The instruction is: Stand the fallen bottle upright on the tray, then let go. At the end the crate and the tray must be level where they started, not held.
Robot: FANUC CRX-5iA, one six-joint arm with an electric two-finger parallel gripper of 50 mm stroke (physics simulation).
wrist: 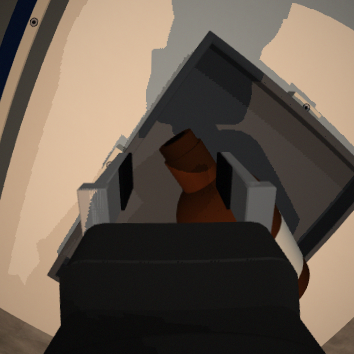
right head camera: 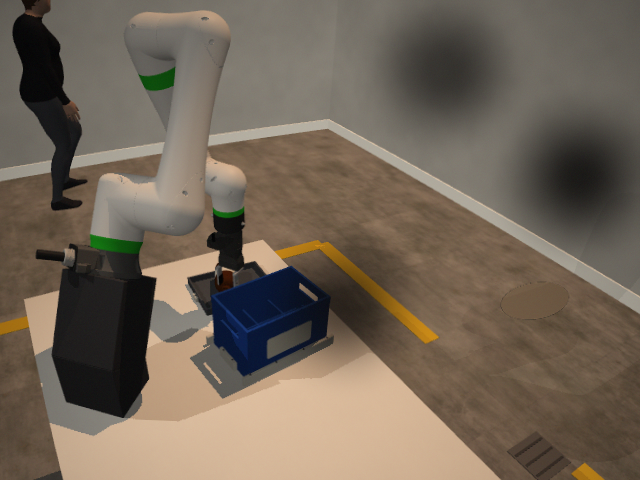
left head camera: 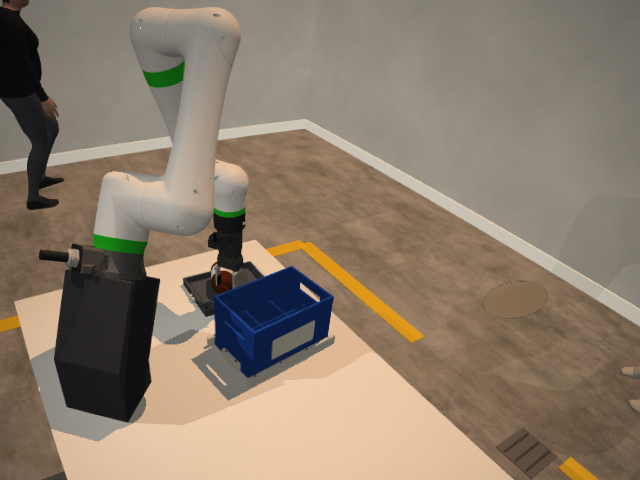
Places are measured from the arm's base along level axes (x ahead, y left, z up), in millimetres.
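Pixels of known places: gripper, fingertip midpoint: [wrist: 174, 169] [right head camera: 228, 286] [left head camera: 226, 286]; arm's base, link origin: [right head camera: 111, 273] [left head camera: 115, 274].
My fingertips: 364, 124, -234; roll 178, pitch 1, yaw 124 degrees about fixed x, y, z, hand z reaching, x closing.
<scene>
For each thing: its top centre in the pictures, then the offset to it from my fingertips, as dx, dy, dz. Level surfaces: height alone.
- brown bottle, top centre: [wrist: 240, 249] [left head camera: 222, 272] [right head camera: 225, 272] +19, +64, +9
- dark grey tray, top centre: [wrist: 209, 234] [left head camera: 229, 283] [right head camera: 232, 283] +42, +64, -44
- blue crate, top centre: [left head camera: 274, 296] [right head camera: 271, 296] +31, -231, +105
- pale table, surface height: dz -70
The brown bottle [left head camera: 222, 283] [right head camera: 224, 281] [wrist: 204, 206] lies on its side in the dark grey tray [left head camera: 199, 290] [right head camera: 201, 290] [wrist: 310, 167]. In the wrist view its open neck points up and left, and its pale label shows behind the right finger. My gripper [left head camera: 225, 279] [right head camera: 227, 278] [wrist: 174, 169] is open over the tray and points down. In the wrist view the neck shows between the fingers, nearer the right one, which covers part of the body. I cannot tell whether a finger touches the bottle. The blue crate [left head camera: 262, 351] [right head camera: 256, 350] [wrist: 9, 52] stands upright.
The crate stands close to the tray and my gripper, on its near side in the head views. The pale table [left head camera: 330, 423] [right head camera: 320, 423] carries both and the black robot base [left head camera: 103, 330] [right head camera: 100, 325]. A person [left head camera: 20, 67] [right head camera: 41, 62] stands beyond the table at the left.
</scene>
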